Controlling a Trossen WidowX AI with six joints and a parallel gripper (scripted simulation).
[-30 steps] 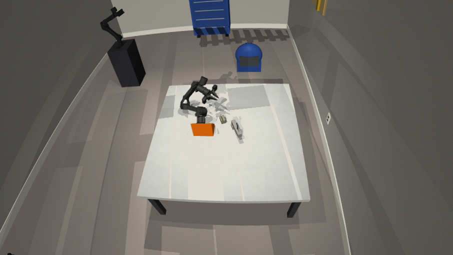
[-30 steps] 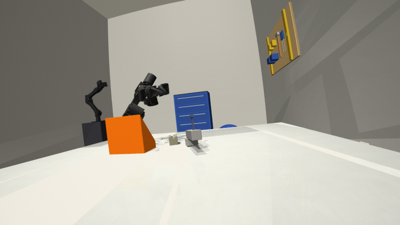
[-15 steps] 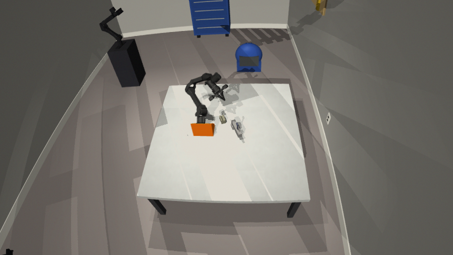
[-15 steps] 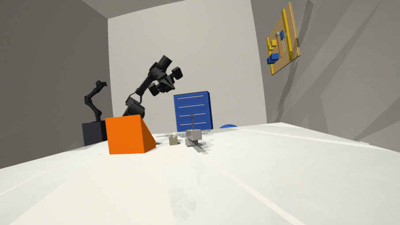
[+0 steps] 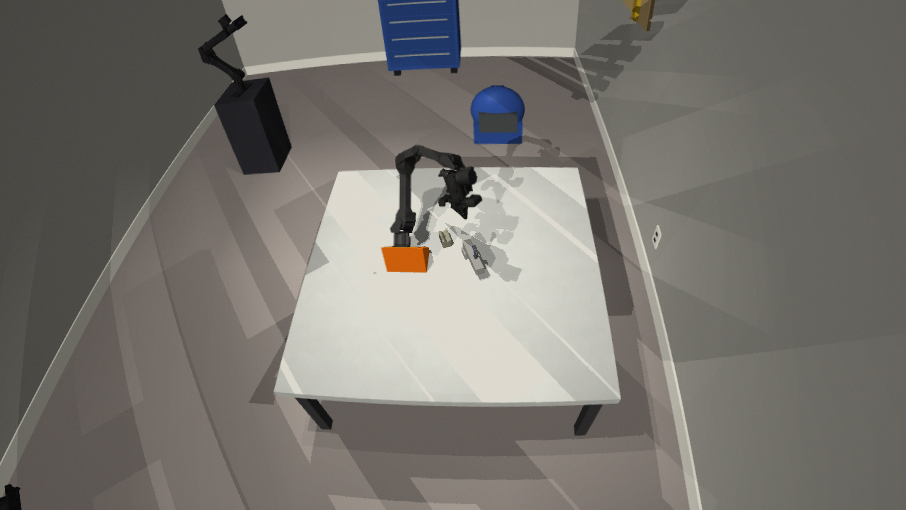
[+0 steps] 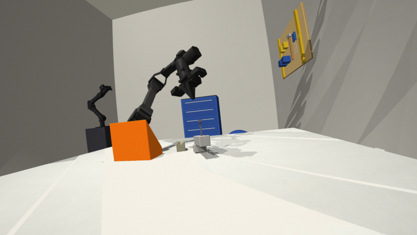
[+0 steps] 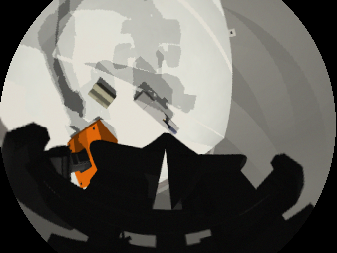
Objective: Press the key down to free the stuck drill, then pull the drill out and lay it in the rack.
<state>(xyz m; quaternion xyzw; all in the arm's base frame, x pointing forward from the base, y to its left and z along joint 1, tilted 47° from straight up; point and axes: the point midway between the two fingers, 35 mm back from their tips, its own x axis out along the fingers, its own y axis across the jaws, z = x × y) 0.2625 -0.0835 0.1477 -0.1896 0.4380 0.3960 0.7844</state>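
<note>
The blue drill is 12 cm below my gripper tip, 8 cm to the right of it and 3 cm ahead of it. Also, from my gripper tip: rack: 20 cm below, 10 cm behind, 8 cm to the left.
</note>
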